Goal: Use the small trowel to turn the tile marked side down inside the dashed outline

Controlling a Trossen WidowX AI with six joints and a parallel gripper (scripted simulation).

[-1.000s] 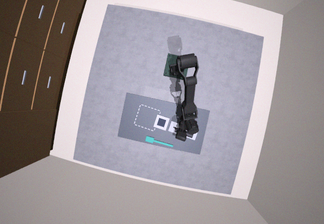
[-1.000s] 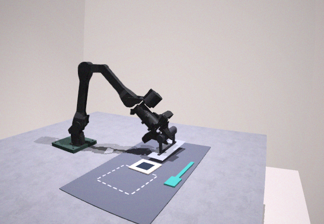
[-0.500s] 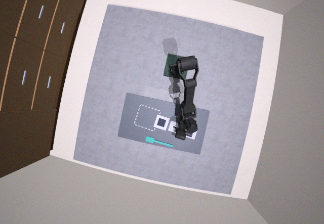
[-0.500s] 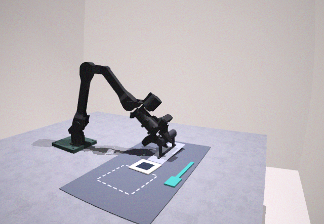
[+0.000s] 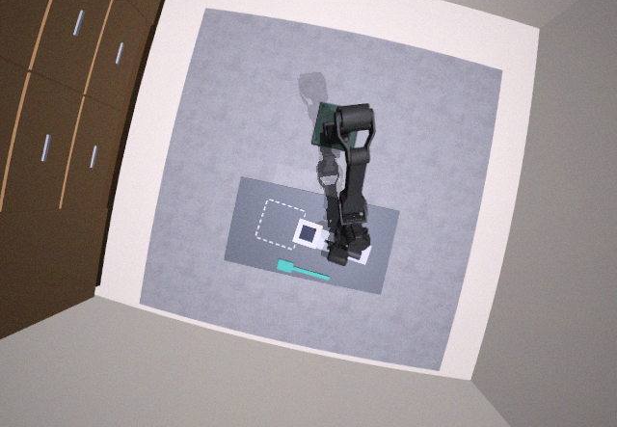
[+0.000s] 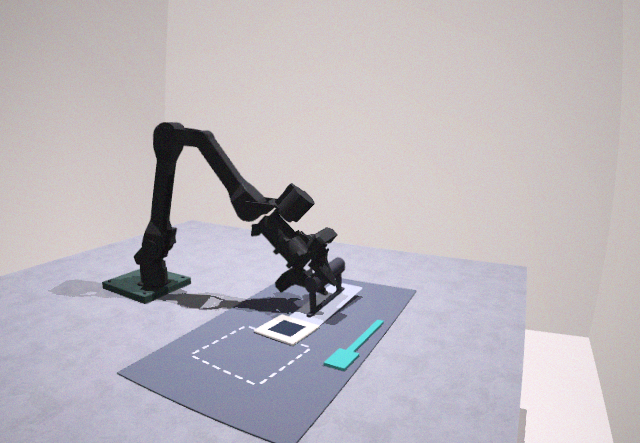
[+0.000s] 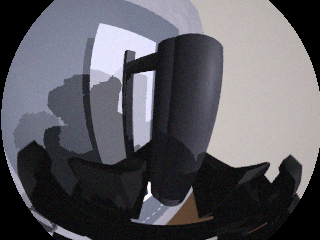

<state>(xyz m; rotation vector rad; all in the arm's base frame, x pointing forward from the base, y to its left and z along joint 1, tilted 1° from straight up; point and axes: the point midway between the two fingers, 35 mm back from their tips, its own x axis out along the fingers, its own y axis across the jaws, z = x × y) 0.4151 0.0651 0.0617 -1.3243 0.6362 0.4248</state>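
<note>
My gripper tip is now 100 mm to the left of the grey mat, 80 mm above it and 40 mm past it. The rest, counted from my gripper tip: teal trowel: 130 mm to the right, 90 mm ahead, 50 mm below; then tile: 110 mm to the right, 50 mm below, 50 mm behind.
</note>
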